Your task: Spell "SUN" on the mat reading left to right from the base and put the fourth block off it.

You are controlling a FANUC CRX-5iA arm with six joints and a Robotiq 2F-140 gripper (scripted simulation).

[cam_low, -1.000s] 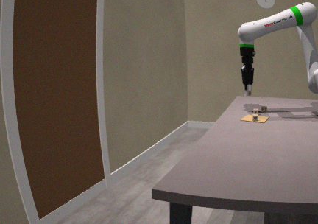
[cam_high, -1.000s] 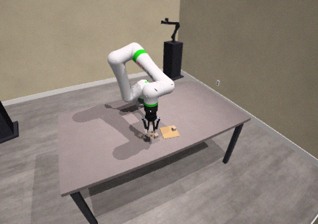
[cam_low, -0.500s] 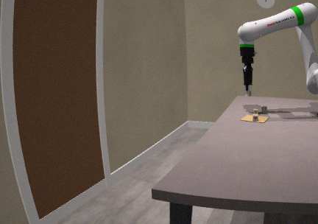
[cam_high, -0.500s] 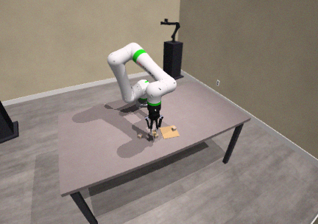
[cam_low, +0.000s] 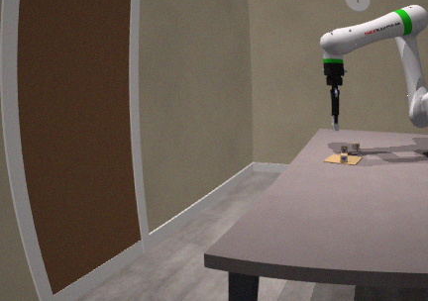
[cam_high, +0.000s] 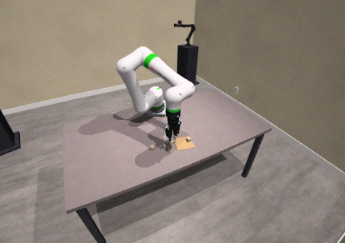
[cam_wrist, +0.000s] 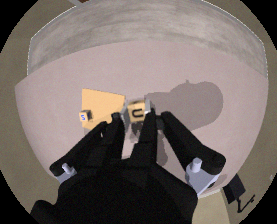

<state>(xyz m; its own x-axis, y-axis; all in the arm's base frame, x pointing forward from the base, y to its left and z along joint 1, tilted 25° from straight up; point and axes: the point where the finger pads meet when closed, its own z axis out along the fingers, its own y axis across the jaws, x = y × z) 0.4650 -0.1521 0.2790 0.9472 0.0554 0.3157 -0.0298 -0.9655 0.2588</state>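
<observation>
My hand is 20 mm past the tan mat, 140 mm to the right of it and 130 mm above it. The rest, counted from my hand: tan letter block (20 mm below).
</observation>
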